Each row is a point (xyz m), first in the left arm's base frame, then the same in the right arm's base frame.
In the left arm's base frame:
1: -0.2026 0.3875 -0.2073
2: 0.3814 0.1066 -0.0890
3: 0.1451 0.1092 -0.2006
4: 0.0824 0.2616 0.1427
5: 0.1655 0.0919 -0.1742
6: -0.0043 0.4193 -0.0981
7: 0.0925 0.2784 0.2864
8: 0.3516 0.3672 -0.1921
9: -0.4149 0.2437 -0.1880
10: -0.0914 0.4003 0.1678
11: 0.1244 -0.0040 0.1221
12: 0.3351 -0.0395 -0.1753
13: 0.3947 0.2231 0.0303
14: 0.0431 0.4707 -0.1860
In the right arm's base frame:
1: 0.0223 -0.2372 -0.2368
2: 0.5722 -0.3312 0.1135
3: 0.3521 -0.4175 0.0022
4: 0.2548 -0.0745 0.1361
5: 0.3681 -0.4109 0.0356
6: 0.2068 -0.1294 -0.1555
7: 0.2478 0.0367 0.2289
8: 0.5686 -0.2141 -0.1428
9: -0.1977 -0.3389 -0.1508
10: 0.0864 0.0348 0.0374
11: 0.2857 -0.2795 0.3087
12: 0.5298 -0.4987 0.1460
13: 0.5764 -0.1641 0.1209
14: 0.2673 -0.1500 -0.2479

